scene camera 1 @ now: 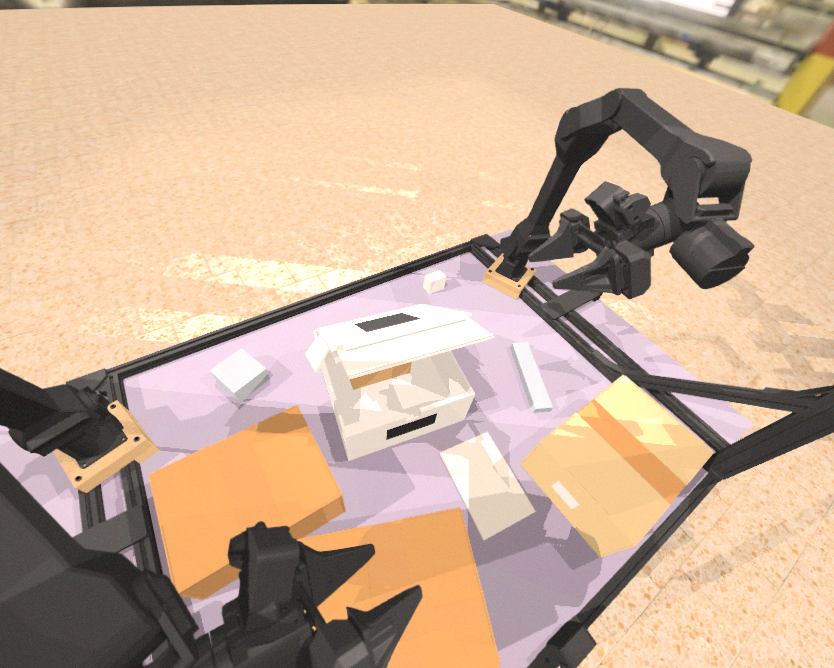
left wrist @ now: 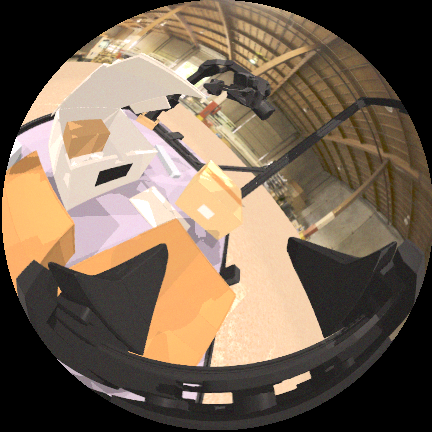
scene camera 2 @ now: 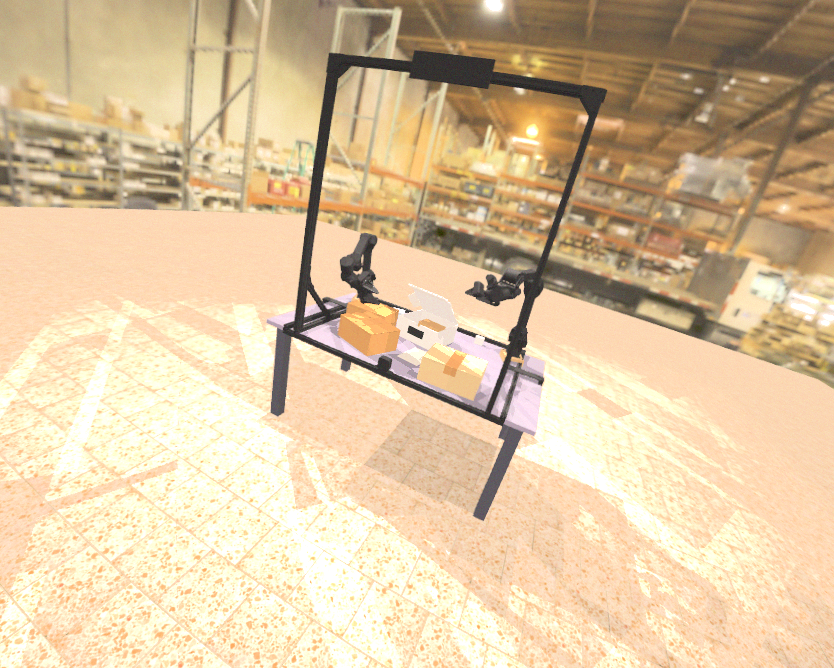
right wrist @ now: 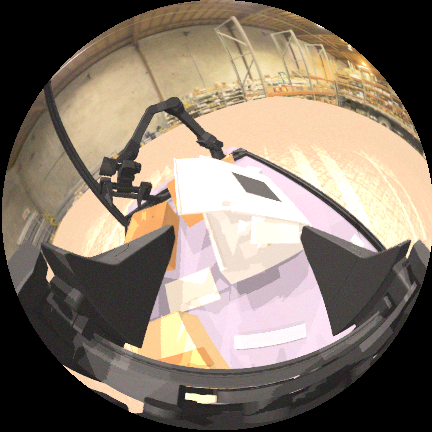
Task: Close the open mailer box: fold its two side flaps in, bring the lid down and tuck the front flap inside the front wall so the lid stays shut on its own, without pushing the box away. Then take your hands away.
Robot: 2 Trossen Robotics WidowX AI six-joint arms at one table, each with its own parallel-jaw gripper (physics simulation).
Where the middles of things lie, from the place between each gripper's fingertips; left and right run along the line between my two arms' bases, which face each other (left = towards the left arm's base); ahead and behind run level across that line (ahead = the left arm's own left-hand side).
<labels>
The tan taped box (scene camera 1: 613, 468) is 25 cm below my right hand, 24 cm behind it and 6 cm to the right of it. Also, from my right hand: small parcel (left wrist: 80, 137): 27 cm below, 18 cm to the left, 15 cm ahead.
I see my left gripper 34 cm short of the small parcel, 17 cm to the left of it and 17 cm above it. Round my left hand: tan taped box: 41 cm to the right, 16 cm below, 6 cm behind.
</labels>
